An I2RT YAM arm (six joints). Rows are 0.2 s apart.
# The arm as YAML. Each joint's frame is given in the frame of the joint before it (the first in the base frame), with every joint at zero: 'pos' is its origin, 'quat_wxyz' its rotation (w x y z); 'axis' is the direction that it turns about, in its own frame. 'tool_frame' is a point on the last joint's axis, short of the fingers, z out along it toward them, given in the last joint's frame.
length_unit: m
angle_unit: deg
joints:
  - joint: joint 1
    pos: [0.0, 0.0, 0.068]
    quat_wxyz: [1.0, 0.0, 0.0, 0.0]
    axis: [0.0, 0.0, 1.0]
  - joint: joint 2
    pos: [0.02, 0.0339, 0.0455]
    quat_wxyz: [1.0, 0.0, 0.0, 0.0]
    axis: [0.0, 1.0, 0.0]
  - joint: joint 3
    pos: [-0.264, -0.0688, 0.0]
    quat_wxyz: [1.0, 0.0, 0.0, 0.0]
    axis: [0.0, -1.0, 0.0]
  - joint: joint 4
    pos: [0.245, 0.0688, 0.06]
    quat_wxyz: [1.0, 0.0, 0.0, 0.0]
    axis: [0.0, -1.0, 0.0]
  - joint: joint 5
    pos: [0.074, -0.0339, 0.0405]
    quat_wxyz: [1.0, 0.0, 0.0, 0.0]
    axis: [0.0, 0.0, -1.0]
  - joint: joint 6
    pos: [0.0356, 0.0, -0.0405]
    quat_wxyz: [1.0, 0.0, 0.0, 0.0]
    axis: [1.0, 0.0, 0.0]
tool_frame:
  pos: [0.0, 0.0, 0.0]
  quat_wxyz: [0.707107, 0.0, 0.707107, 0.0]
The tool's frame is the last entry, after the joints.
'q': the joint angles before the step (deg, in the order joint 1, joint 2, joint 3, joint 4, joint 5, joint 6). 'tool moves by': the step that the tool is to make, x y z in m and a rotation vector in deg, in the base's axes. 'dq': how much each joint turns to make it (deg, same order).
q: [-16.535, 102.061, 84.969, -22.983, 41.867, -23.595]
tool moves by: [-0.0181, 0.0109, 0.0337, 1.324, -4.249, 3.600]
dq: [0.510, -5.742, 0.013, -2.065, -3.950, 0.029]
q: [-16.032, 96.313, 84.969, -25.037, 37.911, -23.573]
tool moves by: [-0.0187, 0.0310, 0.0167, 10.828, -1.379, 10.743]
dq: [2.861, -5.227, -0.001, -8.854, -12.897, 4.239]
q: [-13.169, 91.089, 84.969, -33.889, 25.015, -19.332]
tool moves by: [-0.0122, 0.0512, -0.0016, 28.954, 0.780, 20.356]
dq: [4.871, -2.627, -0.006, -10.577, -30.886, 9.505]
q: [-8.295, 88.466, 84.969, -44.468, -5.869, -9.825]
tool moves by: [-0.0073, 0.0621, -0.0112, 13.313, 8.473, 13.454]
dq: [9.390, 0.641, -0.021, -7.668, -12.572, 4.649]
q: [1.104, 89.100, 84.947, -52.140, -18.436, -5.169]
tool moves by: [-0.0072, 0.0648, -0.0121, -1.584, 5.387, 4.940]
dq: [11.951, 1.674, -0.056, -2.227, 4.457, 5.700]
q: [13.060, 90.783, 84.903, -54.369, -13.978, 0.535]
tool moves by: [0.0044, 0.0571, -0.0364, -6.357, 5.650, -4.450]
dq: [10.037, 6.500, 0.000, 0.796, 10.406, 11.065]
